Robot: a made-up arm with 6 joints.
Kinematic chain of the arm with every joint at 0, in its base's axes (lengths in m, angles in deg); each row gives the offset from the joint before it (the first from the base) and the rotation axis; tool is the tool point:
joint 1: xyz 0 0 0.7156 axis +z
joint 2: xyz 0.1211 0 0 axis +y
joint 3: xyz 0 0 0.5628 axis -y
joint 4: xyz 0 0 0.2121 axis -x
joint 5: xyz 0.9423 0 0 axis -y
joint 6: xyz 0.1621 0 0 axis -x
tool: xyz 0 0 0
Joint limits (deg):
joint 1: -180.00..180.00
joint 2: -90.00..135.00
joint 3: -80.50..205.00
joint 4: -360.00..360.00
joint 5: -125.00..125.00
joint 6: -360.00..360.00
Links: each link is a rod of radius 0.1 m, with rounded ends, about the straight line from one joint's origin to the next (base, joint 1, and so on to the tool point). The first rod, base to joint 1, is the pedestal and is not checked.
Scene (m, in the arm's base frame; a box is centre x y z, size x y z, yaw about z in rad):
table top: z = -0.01
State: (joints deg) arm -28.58 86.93 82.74 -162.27 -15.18 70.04
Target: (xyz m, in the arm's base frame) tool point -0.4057 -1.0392 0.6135
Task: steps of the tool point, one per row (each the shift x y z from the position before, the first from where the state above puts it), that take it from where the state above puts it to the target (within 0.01 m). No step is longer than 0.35 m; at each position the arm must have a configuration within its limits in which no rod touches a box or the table.
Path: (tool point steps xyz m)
1: -0.1780 -0.2697 -0.0225
2: -0.2415 -0.2130 -0.0259
3: -0.2854 -0.1409 -0.0300
4: -0.3066 -0.0598 -0.0347
5: -0.3033 0.0225 -0.0398
6: -0.2767 0.0989 -0.0449
7: -0.2301 0.1627 -0.0505
8: -0.1685 0.2085 -0.0555

